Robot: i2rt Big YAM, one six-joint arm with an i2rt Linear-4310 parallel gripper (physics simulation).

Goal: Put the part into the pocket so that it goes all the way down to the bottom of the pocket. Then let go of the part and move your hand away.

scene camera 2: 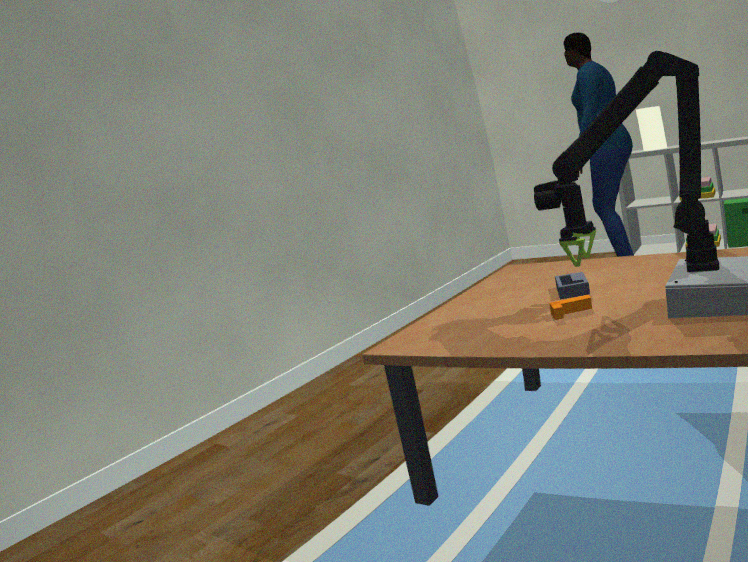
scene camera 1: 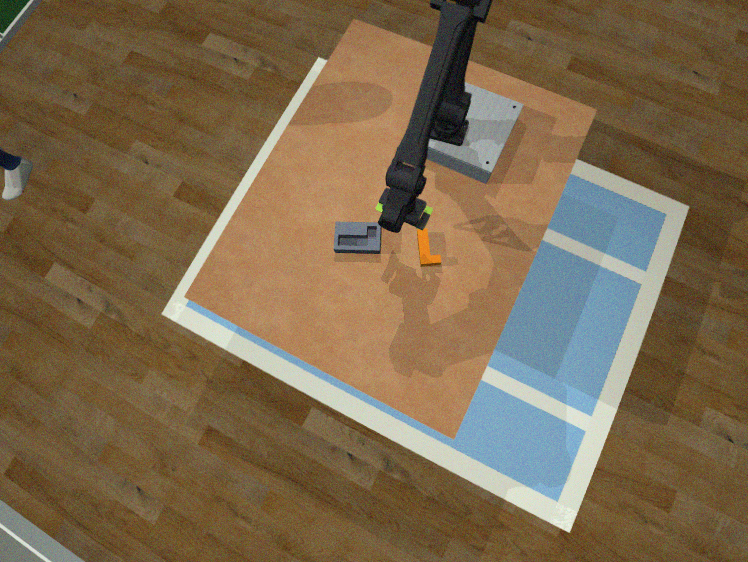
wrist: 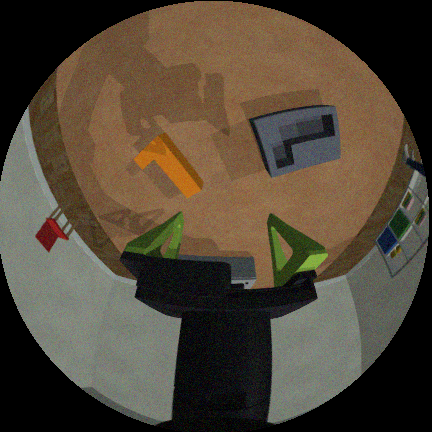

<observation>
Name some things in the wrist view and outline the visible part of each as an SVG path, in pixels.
My gripper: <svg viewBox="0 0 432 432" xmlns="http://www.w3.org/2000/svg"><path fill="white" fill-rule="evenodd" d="M178 211L165 222L126 243L119 261L137 278L135 284L137 288L134 297L165 315L181 318L173 386L178 387L178 395L201 405L207 405L212 400L213 394L235 394L235 402L242 407L259 403L270 394L272 352L270 318L283 316L317 298L313 279L317 277L315 268L326 258L327 251L317 241L291 227L273 213L269 213L267 231L274 287L231 289L231 266L229 263L223 261L178 259L184 222L182 211ZM277 232L292 248L292 255L288 260L286 260L280 246ZM173 232L170 243L162 257L160 247Z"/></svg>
An orange L-shaped part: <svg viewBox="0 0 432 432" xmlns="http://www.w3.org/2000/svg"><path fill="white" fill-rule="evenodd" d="M163 132L151 140L133 160L143 169L154 159L187 198L201 190L203 181L169 136Z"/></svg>
</observation>
